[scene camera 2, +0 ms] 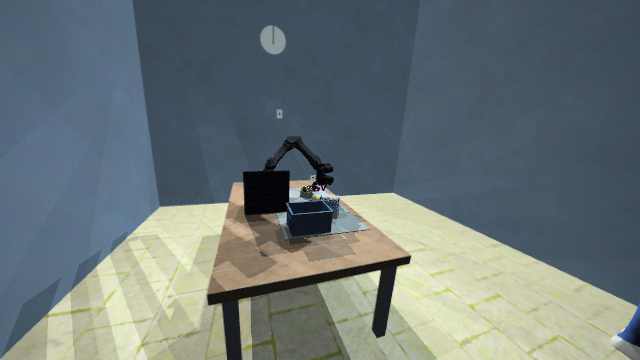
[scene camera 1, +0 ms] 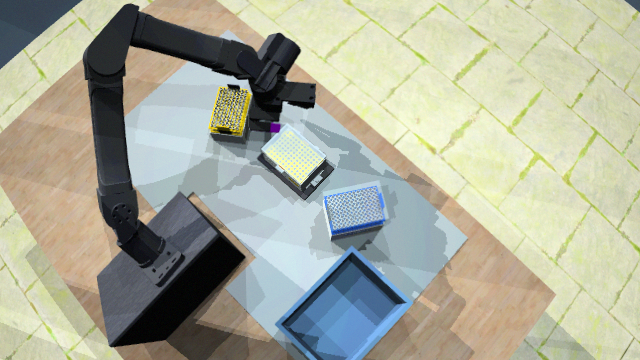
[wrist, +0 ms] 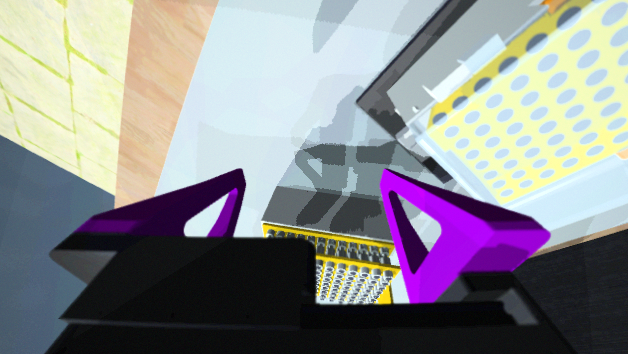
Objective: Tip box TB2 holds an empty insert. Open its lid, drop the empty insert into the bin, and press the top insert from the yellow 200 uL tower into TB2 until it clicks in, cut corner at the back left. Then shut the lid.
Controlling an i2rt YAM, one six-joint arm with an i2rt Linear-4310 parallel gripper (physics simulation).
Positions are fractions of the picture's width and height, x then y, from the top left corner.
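Observation:
My gripper (scene camera 1: 0.42,0.31) is open and holds nothing; the wrist view shows the gripper (wrist: 0.50,0.50) as well. A blue bin (scene camera 1: 0.55,0.84) is visible, and scene camera 2 also shows the bin (scene camera 2: 0.49,0.60).

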